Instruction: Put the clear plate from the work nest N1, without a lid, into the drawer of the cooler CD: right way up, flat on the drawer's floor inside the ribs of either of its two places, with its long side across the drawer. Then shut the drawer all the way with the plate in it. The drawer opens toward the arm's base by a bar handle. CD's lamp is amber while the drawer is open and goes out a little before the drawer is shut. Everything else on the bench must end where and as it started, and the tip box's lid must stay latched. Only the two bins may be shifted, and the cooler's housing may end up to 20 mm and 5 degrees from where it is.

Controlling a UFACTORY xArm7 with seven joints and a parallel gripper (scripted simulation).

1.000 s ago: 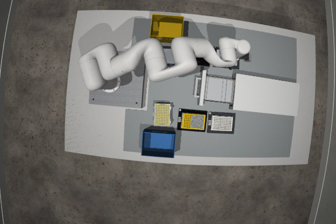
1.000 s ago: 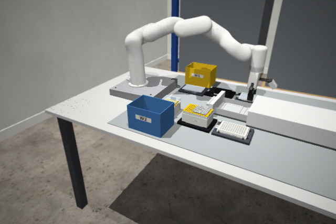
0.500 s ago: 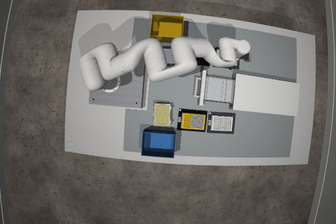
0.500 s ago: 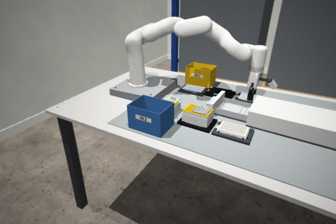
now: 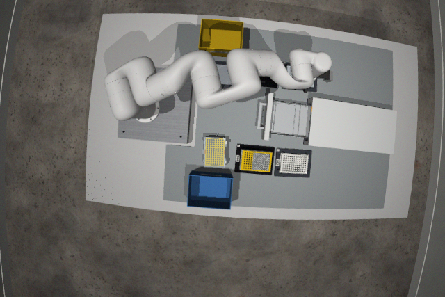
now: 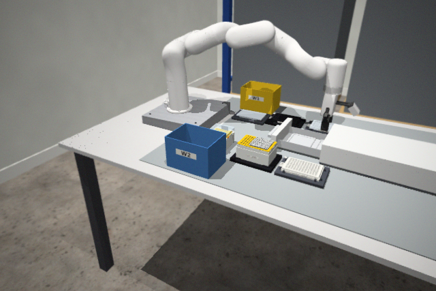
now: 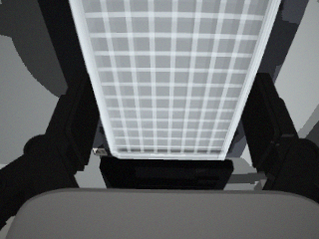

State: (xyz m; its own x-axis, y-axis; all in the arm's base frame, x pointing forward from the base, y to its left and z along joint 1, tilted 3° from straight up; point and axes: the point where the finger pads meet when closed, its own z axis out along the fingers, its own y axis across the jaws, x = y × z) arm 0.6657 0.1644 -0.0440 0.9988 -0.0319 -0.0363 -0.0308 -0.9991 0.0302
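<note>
Now: hand 30 mm above the dark nest N1. Round my hand: drawer 200 mm to the right, 40 mm behind, 10 mm below; clear plate 10 mm below; black plate 180 mm behind, 10 mm to the left, 10 mm below.
</note>
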